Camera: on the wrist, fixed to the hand. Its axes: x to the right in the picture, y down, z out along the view.
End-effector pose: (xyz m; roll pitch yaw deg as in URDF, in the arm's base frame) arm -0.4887 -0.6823 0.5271 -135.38 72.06 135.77
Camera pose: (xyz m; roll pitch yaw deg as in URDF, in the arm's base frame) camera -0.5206 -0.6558 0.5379 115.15 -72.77 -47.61
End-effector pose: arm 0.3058 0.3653 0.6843 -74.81 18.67 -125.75
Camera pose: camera 0.2711 0.3780 0.7061 51.30 -19.90 54.41
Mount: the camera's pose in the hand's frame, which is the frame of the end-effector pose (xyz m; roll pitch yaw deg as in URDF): 0.0025 -0.0323 -0.0281 -23.46 -0.18 -178.77
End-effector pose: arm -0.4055 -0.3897 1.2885 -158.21 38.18 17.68
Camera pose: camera -0.3871 -0.3633 1.3169 135.71 -38.46 -163.86
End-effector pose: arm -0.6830 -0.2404 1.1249 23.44 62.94 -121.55
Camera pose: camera -0.6813 -0.2024 1.1051 -49.22 -62.59 61.06
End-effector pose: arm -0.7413 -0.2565 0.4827 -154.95 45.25 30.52
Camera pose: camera -0.7247 -0.2265 0.5085 132.70 -45.60 -151.18
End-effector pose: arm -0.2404 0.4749 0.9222 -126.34 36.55 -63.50
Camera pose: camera -0.2313 0.4488 0.9550 103.54 -37.43 115.40
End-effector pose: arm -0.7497 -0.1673 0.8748 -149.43 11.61 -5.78
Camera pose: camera -0.7378 -0.1549 0.9141 126.21 -12.08 173.04
